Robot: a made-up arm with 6 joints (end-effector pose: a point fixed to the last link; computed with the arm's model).
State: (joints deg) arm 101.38 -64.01 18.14 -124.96 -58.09 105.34
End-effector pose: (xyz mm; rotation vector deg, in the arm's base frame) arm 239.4 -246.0 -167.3 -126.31 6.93 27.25
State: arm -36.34 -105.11 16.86 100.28 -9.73 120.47
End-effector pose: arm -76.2 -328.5 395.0 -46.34 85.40 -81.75
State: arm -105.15 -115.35 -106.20 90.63 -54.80 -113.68
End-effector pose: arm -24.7 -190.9 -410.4 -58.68 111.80 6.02
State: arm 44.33 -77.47 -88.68 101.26 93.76 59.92
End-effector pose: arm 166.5 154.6 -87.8 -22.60 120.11 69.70
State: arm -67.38 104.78 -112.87 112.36 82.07 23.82
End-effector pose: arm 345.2 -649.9 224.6 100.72 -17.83 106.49
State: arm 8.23 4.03 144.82 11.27 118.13 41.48
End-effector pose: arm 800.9 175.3 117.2 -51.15 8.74 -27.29
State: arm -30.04 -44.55 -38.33 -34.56 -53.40 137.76
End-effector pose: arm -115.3 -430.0 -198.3 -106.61 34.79 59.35
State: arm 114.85 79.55 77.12 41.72 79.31 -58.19
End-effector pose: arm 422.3 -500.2 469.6 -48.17 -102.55 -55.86
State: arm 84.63 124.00 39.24 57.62 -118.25 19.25
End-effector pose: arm -278.2 -661.8 -488.9 -15.74 133.67 31.73
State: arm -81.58 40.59 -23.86 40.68 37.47 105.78
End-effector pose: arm -195.2 -403.4 471.3 -62.47 -39.89 93.52
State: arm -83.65 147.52 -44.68 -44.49 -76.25 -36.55
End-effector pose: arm 352.8 205.4 73.8 -119.61 -5.48 71.60
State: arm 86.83 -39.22 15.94 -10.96 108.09 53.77
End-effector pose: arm -336.0 -66.4 -473.2 -59.34 -135.74 61.81
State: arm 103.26 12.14 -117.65 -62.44 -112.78 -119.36
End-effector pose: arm -392.3 -506.4 881.6 11.72 -100.86 62.99
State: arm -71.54 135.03 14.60 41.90 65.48 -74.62
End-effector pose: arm -41.8 -687.5 371.6 -64.77 115.06 78.13
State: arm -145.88 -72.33 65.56 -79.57 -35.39 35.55
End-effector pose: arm 320.6 -136.8 173.4 -30.24 -82.25 32.66
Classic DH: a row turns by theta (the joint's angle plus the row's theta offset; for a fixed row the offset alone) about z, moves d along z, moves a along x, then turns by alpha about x. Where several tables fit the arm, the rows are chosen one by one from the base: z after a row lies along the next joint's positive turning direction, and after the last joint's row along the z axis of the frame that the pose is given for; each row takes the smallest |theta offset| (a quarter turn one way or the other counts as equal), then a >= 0, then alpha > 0; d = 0 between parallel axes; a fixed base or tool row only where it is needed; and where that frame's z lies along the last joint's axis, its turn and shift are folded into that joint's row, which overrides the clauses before.
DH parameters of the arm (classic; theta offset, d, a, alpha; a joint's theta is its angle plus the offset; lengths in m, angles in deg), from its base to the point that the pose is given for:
base (fixed): 0 0.1441 0 90
joint 1: 90 0.3194 0.0368 -90
joint 2: 90 -0.0886 0.0728 -90
joint 3: -90 0.1063 0.3113 90
joint 4: 0 0.1853 0.2686 90
joint 5: -90 -0.0415 0.0946 -90
joint 6: 0 -0.3198 -0.0655 90
tool (fixed): -90 0.0828 0 0

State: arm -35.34 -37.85 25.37 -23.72 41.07 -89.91
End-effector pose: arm -170.9 9.4 328.7 139.18 47.21 -37.01
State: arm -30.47 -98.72 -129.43 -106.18 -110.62 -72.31
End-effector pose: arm 629.8 -626.4 -46.2 63.32 -24.89 -16.72
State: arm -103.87 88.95 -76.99 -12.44 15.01 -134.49
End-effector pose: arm 262.9 -577.2 39.2 24.40 -154.47 65.81
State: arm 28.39 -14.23 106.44 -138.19 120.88 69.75
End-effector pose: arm -63.0 -438.7 389.0 82.86 -62.56 -8.66
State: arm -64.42 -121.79 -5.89 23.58 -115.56 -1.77
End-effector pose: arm -459.5 123.1 518.0 -36.23 -93.99 112.53
